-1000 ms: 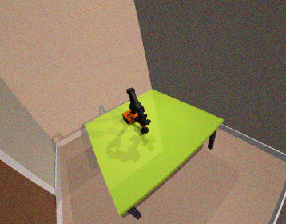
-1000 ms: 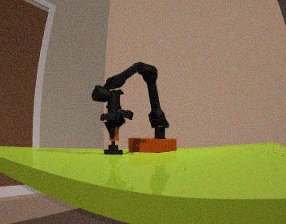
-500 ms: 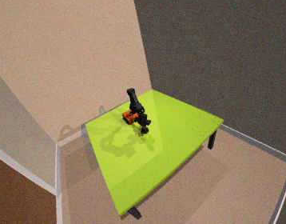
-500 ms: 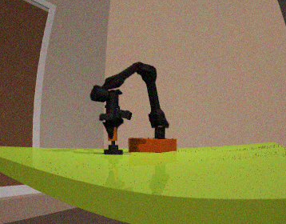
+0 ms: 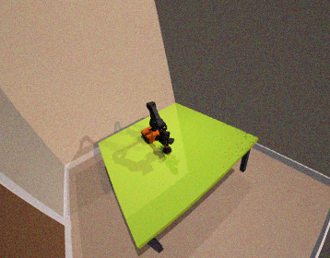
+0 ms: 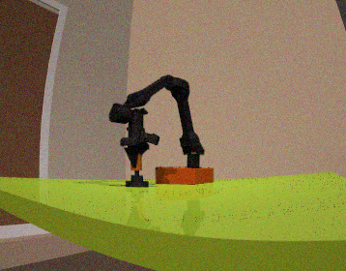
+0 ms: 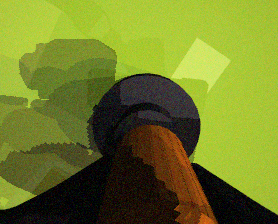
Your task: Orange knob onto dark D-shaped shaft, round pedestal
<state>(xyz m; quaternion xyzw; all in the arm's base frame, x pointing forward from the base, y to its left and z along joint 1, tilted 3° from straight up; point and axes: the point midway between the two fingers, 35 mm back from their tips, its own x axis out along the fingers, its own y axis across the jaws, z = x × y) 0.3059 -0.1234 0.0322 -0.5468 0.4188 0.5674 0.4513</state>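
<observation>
Right now the orange knob is 20 mm above my gripper tip. Also, from my gripper tip: pedestal (40 mm below).
</observation>
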